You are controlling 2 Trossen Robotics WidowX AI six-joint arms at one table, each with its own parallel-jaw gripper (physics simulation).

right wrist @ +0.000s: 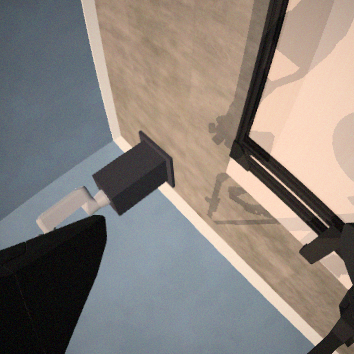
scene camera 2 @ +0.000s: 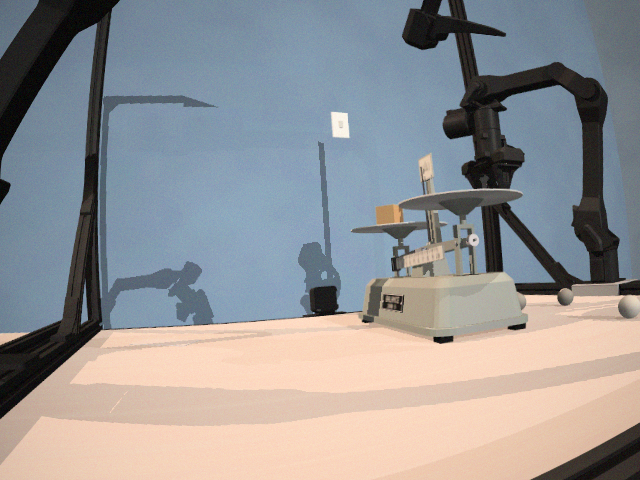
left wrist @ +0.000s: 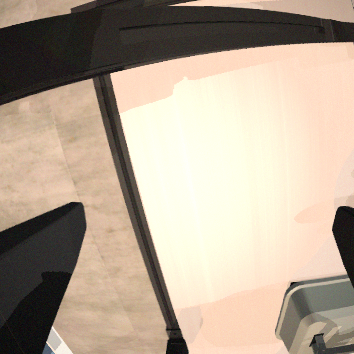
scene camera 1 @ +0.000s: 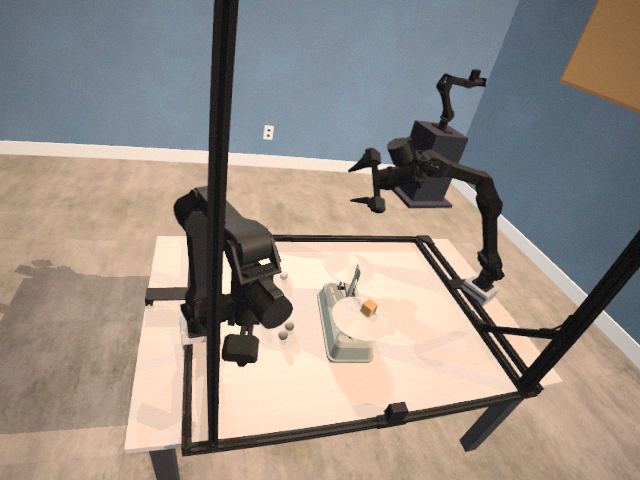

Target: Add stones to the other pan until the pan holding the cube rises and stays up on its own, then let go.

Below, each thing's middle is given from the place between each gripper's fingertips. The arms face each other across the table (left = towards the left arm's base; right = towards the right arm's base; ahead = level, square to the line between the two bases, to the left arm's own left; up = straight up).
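Scene:
Balance scale (scene camera 2: 432,302): 230 mm below my right hand, 40 mm to the left of it, 250 mm behind it. My left gripper: 9 cm above the scale, 18 cm short of it, 34 cm to the left of it.

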